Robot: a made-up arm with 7 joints.
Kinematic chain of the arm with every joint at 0, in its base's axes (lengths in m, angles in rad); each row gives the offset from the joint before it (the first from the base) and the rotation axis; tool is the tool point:
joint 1: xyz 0 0 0.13 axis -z
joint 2: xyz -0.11 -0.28 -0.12 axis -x
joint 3: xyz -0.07 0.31 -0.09 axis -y
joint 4: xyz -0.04 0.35 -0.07 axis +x
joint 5: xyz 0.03 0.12 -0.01 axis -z
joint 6: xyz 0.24 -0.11 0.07 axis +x
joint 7: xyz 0.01 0 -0.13 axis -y
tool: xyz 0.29 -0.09 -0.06
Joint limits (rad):
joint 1: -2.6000..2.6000
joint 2: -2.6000..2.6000
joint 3: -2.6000..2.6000
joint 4: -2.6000..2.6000
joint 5: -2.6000..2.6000
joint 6: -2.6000..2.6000
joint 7: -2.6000..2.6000
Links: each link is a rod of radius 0.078 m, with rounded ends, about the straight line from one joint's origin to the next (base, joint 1, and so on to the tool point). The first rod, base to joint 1, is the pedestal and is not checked.
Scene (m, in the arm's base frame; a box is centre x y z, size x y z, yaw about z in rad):
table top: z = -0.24
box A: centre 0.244 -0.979 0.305 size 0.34 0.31 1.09 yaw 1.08
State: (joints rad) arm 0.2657 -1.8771 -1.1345 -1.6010 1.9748 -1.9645 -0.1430
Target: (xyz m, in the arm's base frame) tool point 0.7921 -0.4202 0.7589
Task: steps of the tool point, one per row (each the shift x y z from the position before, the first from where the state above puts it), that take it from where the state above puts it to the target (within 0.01 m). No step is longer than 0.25 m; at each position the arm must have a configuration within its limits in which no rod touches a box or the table.
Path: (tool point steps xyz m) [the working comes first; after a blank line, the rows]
Joints at the target: -0.9701 -1.9909 -1.5205 -1.6116 1.6610 -2.0963 -0.1728
Straight joint move there: touches box A.

1: 0.2252 0.0249 0.0427
2: 0.1917 0.0952 0.0499
3: 0.1297 0.1477 0.0486
4: 0.0512 0.1698 0.0383
5: 0.1666 -0.0684 -0.0361
6: 0.1725 -0.0214 -0.0427
7: 0.1682 0.0249 -0.0429
8: 0.1546 0.0679 -0.0390

